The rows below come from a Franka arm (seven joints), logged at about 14 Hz.
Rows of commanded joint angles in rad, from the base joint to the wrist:
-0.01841 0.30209 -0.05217 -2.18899 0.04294 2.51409 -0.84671
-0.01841 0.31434 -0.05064 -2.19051 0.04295 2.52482 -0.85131
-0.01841 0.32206 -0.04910 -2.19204 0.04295 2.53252 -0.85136
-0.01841 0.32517 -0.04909 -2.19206 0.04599 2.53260 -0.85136
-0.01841 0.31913 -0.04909 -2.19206 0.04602 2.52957 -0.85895
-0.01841 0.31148 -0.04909 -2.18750 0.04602 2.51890 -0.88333
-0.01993 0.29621 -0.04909 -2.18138 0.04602 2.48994 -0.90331
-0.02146 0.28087 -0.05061 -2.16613 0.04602 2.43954 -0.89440
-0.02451 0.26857 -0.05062 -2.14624 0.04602 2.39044 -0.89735
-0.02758 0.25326 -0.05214 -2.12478 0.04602 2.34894 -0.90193
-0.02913 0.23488 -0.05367 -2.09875 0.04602 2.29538 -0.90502
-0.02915 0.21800 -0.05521 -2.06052 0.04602 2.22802 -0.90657
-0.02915 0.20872 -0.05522 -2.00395 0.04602 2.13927 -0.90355
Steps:
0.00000 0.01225 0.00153 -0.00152 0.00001 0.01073 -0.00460
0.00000 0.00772 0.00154 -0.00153 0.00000 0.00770 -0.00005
0.00000 0.00311 0.00001 -0.00002 0.00304 0.00008 0.00000
0.00000 -0.00604 0.00000 0.00000 0.00003 -0.00303 -0.00759
0.00000 -0.00765 0.00000 0.00456 0.00000 -0.01067 -0.02438
-0.00152 -0.01527 0.00000 0.00612 0.00000 -0.02896 -0.01998
-0.00153 -0.01534 -0.00152 0.01525 0.00000 -0.05040 0.00891
-0.00305 -0.01230 -0.00001 0.01989 0.00000 -0.04910 -0.00295
-0.00307 -0.01531 -0.00152 0.02146 0.00000 -0.04150 -0.00458
-0.00155 -0.01838 -0.00153 0.02603 0.00000 -0.05356 -0.00309
-0.00002 -0.01688 -0.00154 0.03823 0.00000 -0.06736 -0.00155
0.00000 -0.00928 -0.00001 0.05657 0.00000 -0.08875 0.00302

